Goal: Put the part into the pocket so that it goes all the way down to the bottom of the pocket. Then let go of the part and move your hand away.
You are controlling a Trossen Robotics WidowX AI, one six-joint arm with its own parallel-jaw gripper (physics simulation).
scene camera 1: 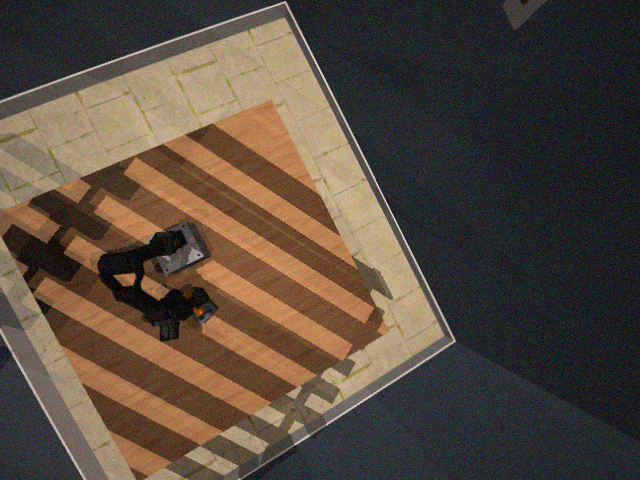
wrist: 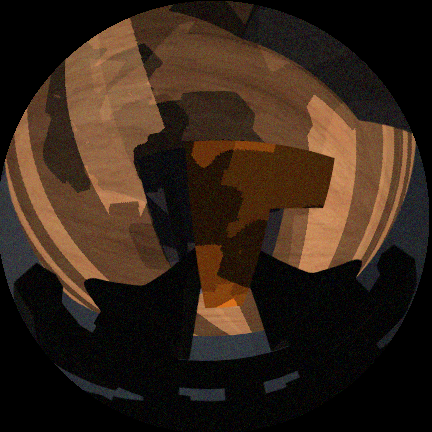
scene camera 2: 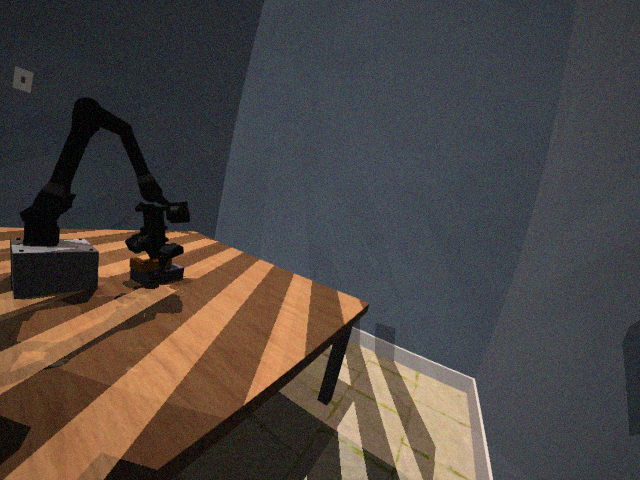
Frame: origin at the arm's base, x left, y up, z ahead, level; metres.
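Seen in the pictures: gripper, between the fingertips: (scene camera 1: 198,306) (wrist: 221,249) (scene camera 2: 159,267); arm's base, origin of its link: (scene camera 1: 176,240) (scene camera 2: 40,243).
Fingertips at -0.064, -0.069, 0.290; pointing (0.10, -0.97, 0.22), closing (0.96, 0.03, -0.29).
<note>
Offsets run from my fingertips to a thing's top centre, as dx, dy, dz. Level surfaces: height alone.
The orange part @(+0.008, +0.032, -0.023) (scene camera 1: 199,311) (scene camera 2: 148,265) (wrist: 280,175) has a long bar with an arm out to the right in the wrist view. My gripper (scene camera 1: 194,302) (scene camera 2: 161,259) (wrist: 221,249) points down and is shut on the part's bar. The dark blue-grey pocket block @(+0.000, +0.000, -0.001) (scene camera 1: 209,310) (scene camera 2: 174,273) (wrist: 167,200) is on the table under the part. In the wrist view the block shows left of the bar, with a small piece right of it. In scene camera 2 the orange stands above the block's rim. The pocket's inside is hidden by the part, fingers and shadow, so the part's depth cannot be told.
The arm's grey base box (scene camera 1: 178,264) (scene camera 2: 54,273) stands on the wooden table @(dy -0.036) (scene camera 1: 289,330) (scene camera 2: 191,320), beside the pocket block. Broad striped shadows cross the table. The table's edge and a dark leg (scene camera 2: 336,369) show in scene camera 2.
</note>
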